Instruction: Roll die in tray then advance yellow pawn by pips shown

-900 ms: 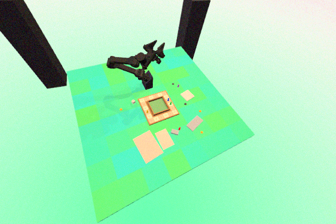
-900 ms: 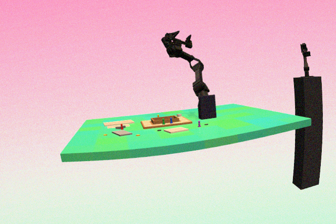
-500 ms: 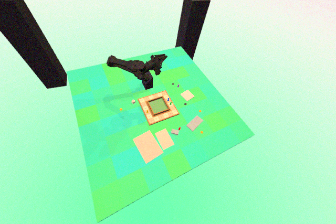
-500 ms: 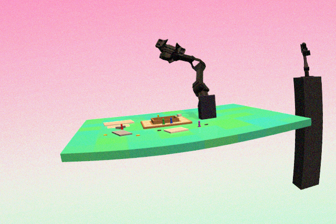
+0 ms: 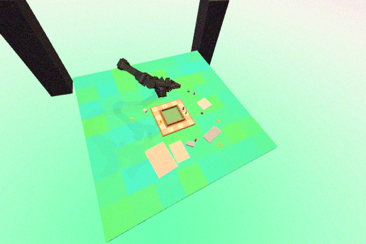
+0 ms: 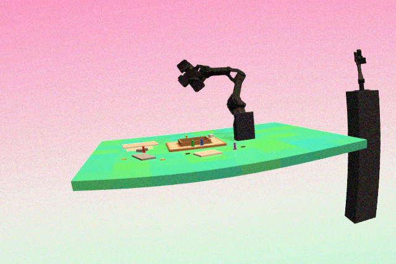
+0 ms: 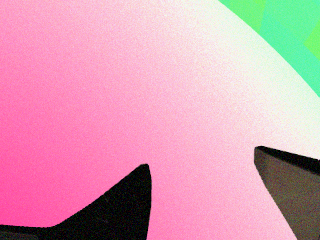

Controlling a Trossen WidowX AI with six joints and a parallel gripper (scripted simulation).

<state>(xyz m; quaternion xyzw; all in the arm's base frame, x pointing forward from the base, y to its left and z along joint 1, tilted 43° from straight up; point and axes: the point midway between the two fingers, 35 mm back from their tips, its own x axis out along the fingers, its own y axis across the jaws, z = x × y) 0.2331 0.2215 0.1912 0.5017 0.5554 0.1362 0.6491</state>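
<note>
My gripper tip is now 11 cm past the white die, 23 cm to the left of it and 36 cm above it. The rest, counted from my gripper tip: blue pawn (5 cm behind, 8 cm to the left, 34 cm below); then green tray (1 cm behind, 3 cm to the right, 36 cm below); then green pawn (1 cm behind, 9 cm to the left, 34 cm below).
</note>
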